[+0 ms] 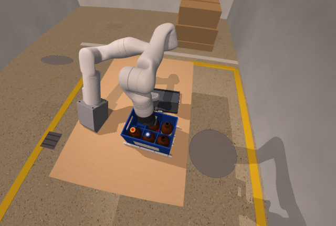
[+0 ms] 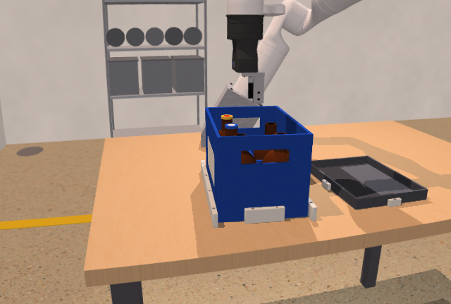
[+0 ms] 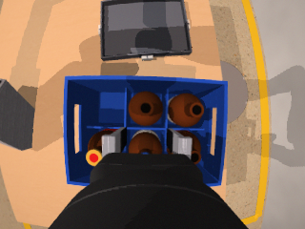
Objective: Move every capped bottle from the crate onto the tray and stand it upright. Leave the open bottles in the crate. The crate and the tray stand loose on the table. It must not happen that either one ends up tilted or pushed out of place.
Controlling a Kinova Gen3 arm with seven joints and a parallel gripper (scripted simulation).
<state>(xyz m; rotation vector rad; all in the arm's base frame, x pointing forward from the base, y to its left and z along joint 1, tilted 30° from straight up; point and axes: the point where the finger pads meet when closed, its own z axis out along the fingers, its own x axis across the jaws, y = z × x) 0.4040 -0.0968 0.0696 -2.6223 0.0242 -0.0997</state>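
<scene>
Right now my hand is 15 cm above the blue crate and 1 cm to the left of it. Round my hand: dark tray (28 cm to the left, 22 cm below, 2 cm behind).
</scene>
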